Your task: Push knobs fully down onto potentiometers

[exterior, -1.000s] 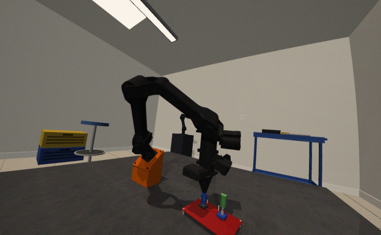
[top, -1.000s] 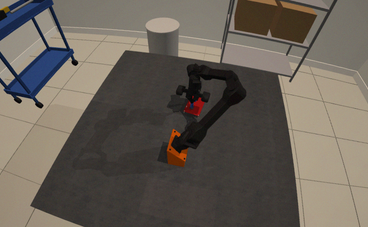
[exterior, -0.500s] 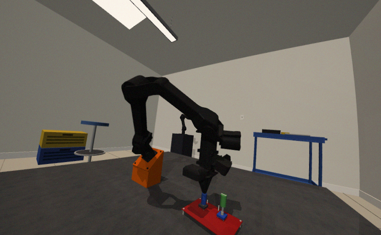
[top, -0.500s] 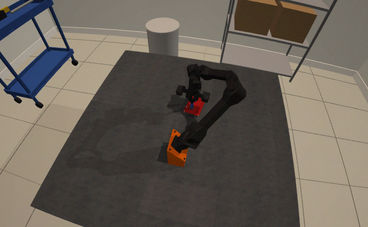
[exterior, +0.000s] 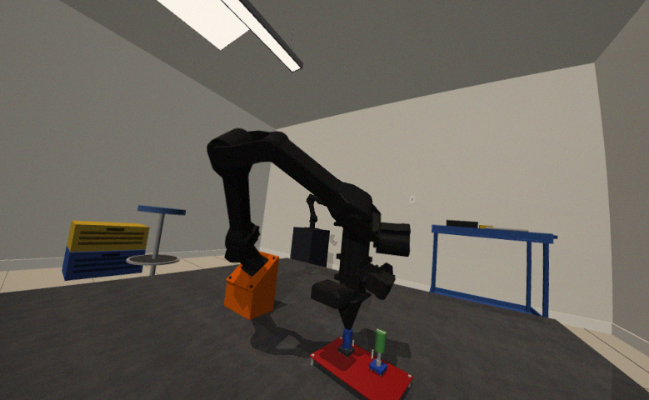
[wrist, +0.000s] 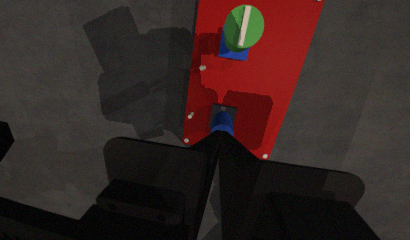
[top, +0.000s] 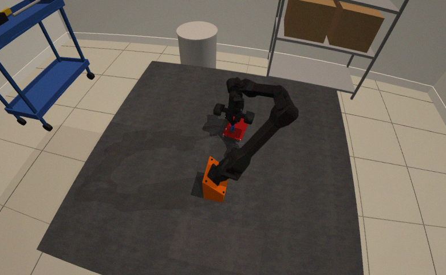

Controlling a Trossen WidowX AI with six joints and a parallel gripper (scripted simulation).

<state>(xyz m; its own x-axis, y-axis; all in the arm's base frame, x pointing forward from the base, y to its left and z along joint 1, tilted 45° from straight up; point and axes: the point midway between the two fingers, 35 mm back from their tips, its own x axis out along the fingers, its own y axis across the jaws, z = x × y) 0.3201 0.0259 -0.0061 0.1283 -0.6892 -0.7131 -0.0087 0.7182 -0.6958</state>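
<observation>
Now: the blue knob 20 mm below my gripper tip. The rest, counted from my gripper tip: green knob: 70 mm ahead, 10 mm above.
</observation>
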